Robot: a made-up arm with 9 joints. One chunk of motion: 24 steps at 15 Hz.
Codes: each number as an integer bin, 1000 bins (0 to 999) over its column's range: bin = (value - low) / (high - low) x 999, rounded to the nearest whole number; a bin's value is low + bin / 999 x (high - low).
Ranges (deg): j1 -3..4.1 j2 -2.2..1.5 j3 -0.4..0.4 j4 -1.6..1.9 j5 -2.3..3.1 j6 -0.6..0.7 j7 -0.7..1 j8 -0.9..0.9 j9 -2.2..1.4
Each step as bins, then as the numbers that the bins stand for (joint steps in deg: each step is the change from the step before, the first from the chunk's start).
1 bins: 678 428 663 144 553 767 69 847 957
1 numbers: 1.819 -0.615 0.131 -1.095 0.689 0.398 -0.583 0.626 1.249
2 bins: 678 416 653 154 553 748 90 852 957
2 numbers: 1.819 -0.659 0.123 -1.060 0.689 0.373 -0.547 0.635 1.249
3 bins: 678 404 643 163 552 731 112 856 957
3 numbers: 1.819 -0.704 0.115 -1.029 0.684 0.351 -0.509 0.642 1.249
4 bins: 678 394 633 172 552 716 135 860 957
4 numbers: 1.819 -0.741 0.107 -0.997 0.684 0.332 -0.470 0.650 1.249
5 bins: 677 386 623 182 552 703 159 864 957
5 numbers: 1.812 -0.770 0.099 -0.962 0.684 0.315 -0.429 0.657 1.249
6 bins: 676 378 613 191 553 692 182 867 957
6 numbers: 1.804 -0.800 0.091 -0.931 0.689 0.301 -0.390 0.662 1.249
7 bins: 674 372 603 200 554 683 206 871 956
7 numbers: 1.790 -0.822 0.083 -0.899 0.695 0.289 -0.349 0.669 1.245
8 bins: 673 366 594 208 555 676 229 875 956
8 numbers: 1.783 -0.844 0.076 -0.871 0.700 0.280 -0.310 0.677 1.245
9 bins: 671 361 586 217 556 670 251 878 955
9 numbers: 1.769 -0.863 0.069 -0.840 0.705 0.272 -0.273 0.682 1.241
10 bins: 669 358 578 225 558 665 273 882 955
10 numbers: 1.755 -0.874 0.063 -0.812 0.716 0.265 -0.235 0.689 1.241
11 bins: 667 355 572 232 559 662 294 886 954
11 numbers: 1.740 -0.885 0.058 -0.787 0.722 0.261 -0.200 0.696 1.238
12 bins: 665 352 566 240 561 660 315 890 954
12 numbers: 1.726 -0.896 0.053 -0.759 0.732 0.259 -0.164 0.704 1.238
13 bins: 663 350 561 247 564 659 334 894 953
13 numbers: 1.712 -0.904 0.049 -0.735 0.749 0.258 -0.132 0.711 1.234
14 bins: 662 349 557 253 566 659 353 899 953
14 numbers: 1.705 -0.907 0.046 -0.714 0.759 0.258 -0.099 0.720 1.234
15 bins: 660 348 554 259 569 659 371 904 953
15 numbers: 1.691 -0.911 0.044 -0.693 0.776 0.258 -0.069 0.729 1.234
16 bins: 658 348 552 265 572 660 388 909 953
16 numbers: 1.676 -0.911 0.042 -0.672 0.792 0.259 -0.040 0.738 1.234
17 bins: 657 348 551 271 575 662 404 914 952
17 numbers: 1.669 -0.911 0.041 -0.651 0.808 0.261 -0.013 0.747 1.231
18 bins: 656 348 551 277 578 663 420 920 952
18 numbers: 1.662 -0.911 0.041 -0.630 0.824 0.263 0.015 0.758 1.231
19 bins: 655 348 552 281 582 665 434 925 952
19 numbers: 1.655 -0.911 0.042 -0.616 0.846 0.265 0.039 0.767 1.231
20 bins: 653 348 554 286 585 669 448 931 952
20 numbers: 1.641 -0.911 0.044 -0.598 0.862 0.271 0.062 0.777 1.231
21 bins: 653 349 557 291 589 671 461 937 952
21 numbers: 1.641 -0.907 0.046 -0.580 0.884 0.273 0.084 0.788 1.231
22 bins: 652 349 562 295 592 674 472 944 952
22 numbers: 1.634 -0.907 0.050 -0.566 0.900 0.277 0.103 0.801 1.231
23 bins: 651 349 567 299 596 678 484 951 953
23 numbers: 1.627 -0.907 0.054 -0.552 0.922 0.282 0.124 0.814 1.234
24 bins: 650 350 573 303 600 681 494 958 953
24 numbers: 1.620 -0.904 0.059 -0.538 0.943 0.286 0.141 0.826 1.234
